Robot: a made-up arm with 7 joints. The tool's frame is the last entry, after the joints.
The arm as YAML. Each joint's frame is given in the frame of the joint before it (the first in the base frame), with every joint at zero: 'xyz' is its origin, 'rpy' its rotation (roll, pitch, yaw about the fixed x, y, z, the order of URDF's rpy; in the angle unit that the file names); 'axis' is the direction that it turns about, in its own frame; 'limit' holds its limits. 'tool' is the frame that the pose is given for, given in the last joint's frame.
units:
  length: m
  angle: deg
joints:
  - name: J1
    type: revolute
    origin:
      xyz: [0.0, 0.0, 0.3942]
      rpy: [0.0, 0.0, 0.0]
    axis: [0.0, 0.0, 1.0]
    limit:
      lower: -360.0
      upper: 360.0
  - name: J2
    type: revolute
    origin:
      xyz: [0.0, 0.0, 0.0]
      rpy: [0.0, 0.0, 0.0]
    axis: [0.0, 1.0, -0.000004]
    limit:
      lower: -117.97
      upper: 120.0
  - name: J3
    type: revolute
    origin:
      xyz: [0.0, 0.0, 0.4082]
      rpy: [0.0, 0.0, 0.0]
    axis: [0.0, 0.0, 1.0]
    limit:
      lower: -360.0
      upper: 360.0
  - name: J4
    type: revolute
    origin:
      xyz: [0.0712, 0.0, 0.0]
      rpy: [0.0, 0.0, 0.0]
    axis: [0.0, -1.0, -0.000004]
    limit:
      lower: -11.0
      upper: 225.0
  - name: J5
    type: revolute
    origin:
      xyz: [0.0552, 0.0, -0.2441]
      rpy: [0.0, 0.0, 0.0]
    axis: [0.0, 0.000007, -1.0]
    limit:
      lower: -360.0
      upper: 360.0
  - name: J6
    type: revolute
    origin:
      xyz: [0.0, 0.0, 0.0]
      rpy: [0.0, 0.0, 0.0]
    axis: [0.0, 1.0, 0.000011]
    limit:
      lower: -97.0
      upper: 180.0
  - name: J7
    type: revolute
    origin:
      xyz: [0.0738, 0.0, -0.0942]
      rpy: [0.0, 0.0, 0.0]
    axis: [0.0, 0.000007, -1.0]
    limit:
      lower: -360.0
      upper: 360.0
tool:
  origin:
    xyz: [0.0, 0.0, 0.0]
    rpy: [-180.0, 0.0, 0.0]
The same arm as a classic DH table. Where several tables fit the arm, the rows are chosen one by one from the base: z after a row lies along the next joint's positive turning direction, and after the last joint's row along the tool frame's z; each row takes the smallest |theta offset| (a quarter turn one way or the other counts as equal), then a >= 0, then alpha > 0; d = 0 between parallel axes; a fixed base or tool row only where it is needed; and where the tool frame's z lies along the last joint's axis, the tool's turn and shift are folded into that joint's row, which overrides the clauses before.
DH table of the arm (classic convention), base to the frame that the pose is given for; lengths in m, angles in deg. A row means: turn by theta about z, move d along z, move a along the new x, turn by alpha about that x. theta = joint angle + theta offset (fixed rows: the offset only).
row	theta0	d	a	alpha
J1	0	0.3942	0	-90
J2	0	0	0	90
J3	0	0.4082	0.0712	90
J4	0	0	0.0552	90
J5	0	0.2441	0	90
J6	0	0	0.0738	-90
J7	0	0.0942	0	0
Joint limits (deg, base to tool): -360..360 -117.97..120 -360..360 -11..225 -360..360 -97..180 -360..360

